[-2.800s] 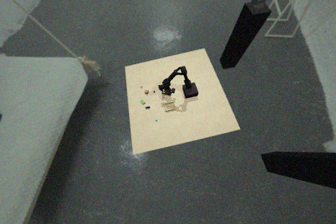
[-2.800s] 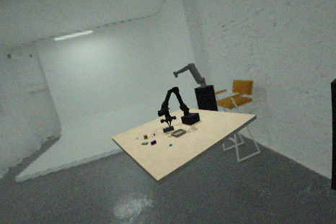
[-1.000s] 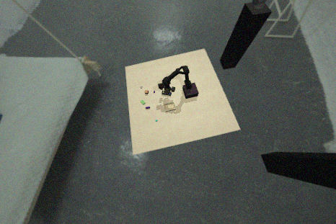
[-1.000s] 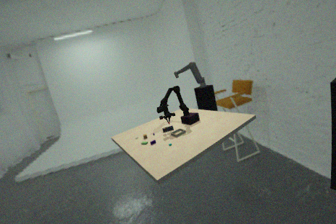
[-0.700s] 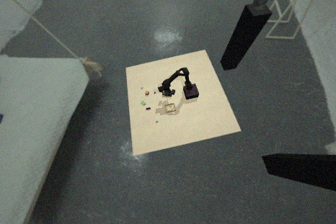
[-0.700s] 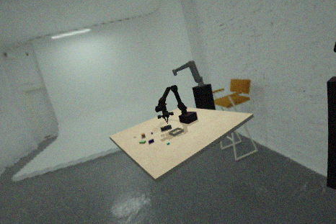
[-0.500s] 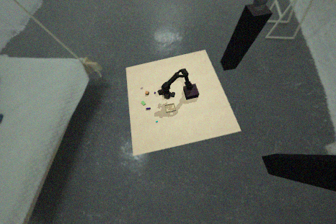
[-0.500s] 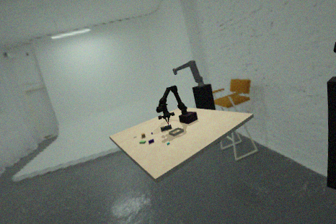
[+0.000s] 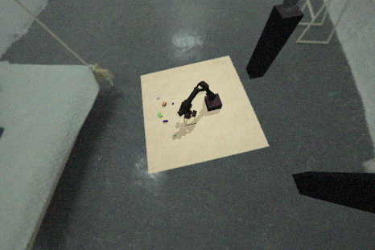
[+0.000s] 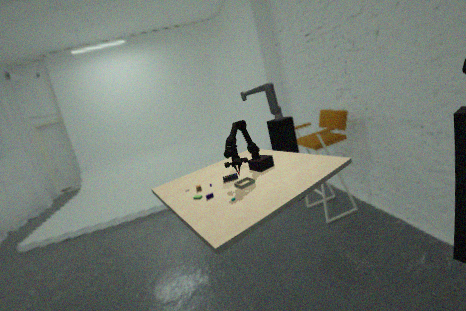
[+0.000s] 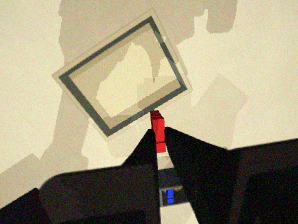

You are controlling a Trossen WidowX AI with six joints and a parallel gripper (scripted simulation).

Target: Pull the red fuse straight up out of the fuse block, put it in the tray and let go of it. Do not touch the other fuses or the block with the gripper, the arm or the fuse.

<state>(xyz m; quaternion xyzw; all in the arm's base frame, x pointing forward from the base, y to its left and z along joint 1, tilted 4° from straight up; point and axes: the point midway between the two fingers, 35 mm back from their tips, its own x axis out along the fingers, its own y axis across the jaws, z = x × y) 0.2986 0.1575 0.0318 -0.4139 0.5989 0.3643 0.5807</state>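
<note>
Right now my gripper tip is 9 cm above the tray, 4 cm to the right of it and 1 cm past it. Round my gripper tip: orange cube: 28 cm ahead, 23 cm to the right, 8 cm below; teal piece: 19 cm to the left, 19 cm ahead, 9 cm below.
</note>
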